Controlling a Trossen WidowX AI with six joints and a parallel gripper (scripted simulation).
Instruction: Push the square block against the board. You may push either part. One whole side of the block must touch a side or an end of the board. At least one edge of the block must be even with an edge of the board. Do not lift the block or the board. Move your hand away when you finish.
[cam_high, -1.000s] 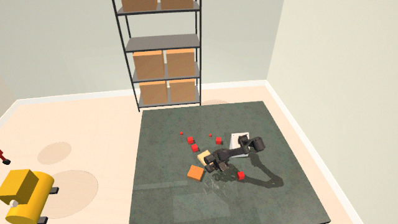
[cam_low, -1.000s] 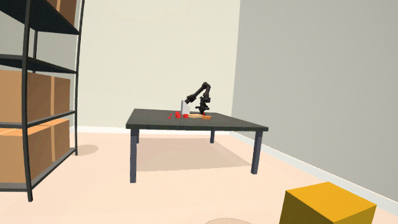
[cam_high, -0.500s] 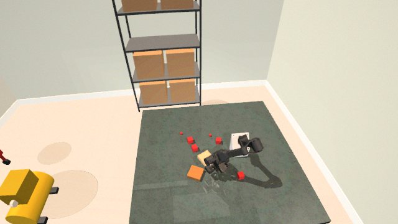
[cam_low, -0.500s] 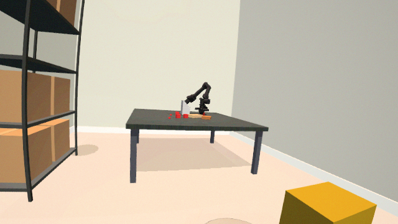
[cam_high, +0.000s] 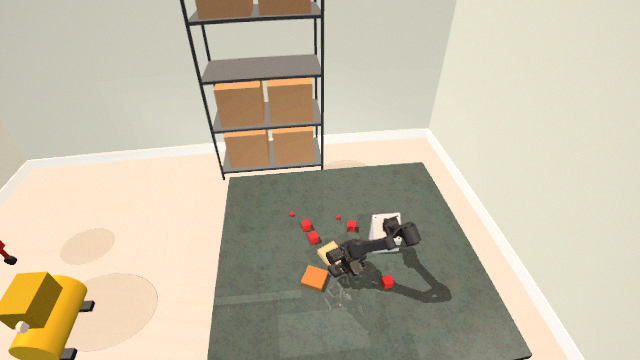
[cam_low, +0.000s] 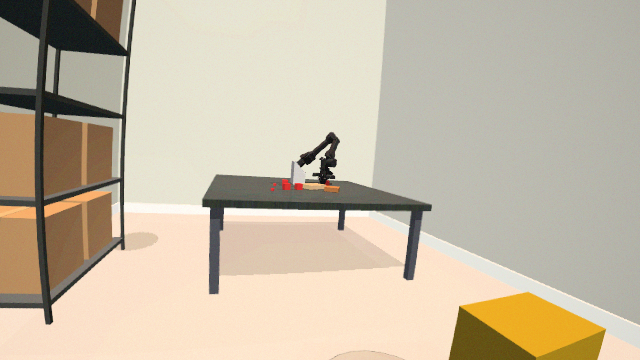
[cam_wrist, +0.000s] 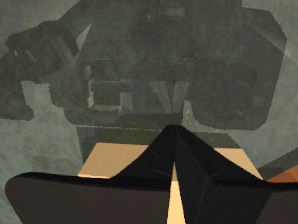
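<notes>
Now: gripper tip 6 cm short of the tan flat piece, 8 cm to the left of it and 1 cm below it. The rest, counted from my gripper tip: orange square block (15 cm ahead, 4 cm to the left, 1 cm above).
</notes>
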